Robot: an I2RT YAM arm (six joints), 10 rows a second.
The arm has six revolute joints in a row. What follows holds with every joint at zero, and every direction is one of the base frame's.
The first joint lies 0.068 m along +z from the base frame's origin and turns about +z.
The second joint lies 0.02 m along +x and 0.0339 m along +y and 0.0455 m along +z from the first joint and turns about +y.
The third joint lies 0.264 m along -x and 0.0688 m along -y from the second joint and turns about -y.
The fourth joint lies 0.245 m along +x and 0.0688 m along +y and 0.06 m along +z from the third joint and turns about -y.
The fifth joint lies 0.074 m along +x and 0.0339 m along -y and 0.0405 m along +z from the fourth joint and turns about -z.
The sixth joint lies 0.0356 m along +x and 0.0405 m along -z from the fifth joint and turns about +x.
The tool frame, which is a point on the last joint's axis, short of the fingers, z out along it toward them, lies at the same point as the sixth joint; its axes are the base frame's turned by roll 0, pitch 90 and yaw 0 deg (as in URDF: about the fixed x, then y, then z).
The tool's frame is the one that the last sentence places.
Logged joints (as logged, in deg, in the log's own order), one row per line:
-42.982, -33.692, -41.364, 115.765, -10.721, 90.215
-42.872, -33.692, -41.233, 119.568, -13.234, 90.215
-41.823, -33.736, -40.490, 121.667, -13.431, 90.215
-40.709, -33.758, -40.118, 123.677, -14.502, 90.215
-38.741, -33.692, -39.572, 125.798, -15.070, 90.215
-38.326, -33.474, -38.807, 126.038, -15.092, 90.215
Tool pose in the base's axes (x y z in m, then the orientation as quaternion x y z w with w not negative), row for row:
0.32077, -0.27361, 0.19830, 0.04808, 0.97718, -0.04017, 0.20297
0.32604, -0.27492, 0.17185, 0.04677, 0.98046, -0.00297, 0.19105
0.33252, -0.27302, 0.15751, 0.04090, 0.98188, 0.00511, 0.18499
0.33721, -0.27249, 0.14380, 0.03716, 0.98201, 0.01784, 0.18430
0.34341, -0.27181, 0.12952, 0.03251, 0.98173, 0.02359, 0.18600
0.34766, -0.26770, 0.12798, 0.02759, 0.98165, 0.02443, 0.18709
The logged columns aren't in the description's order. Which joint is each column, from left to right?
Columns, left to right: joint 4, joint 6, joint 1, joint 2, joint 5, joint 3.
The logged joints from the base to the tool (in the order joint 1, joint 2, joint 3, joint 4, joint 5, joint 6), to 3 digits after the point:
-41.364, 115.765, 90.215, -42.982, -10.721, -33.692
-41.233, 119.568, 90.215, -42.872, -13.234, -33.692
-40.490, 121.667, 90.215, -41.823, -13.431, -33.736
-40.118, 123.677, 90.215, -40.709, -14.502, -33.758
-39.572, 125.798, 90.215, -38.741, -15.070, -33.692
-38.807, 126.038, 90.215, -38.326, -15.092, -33.474

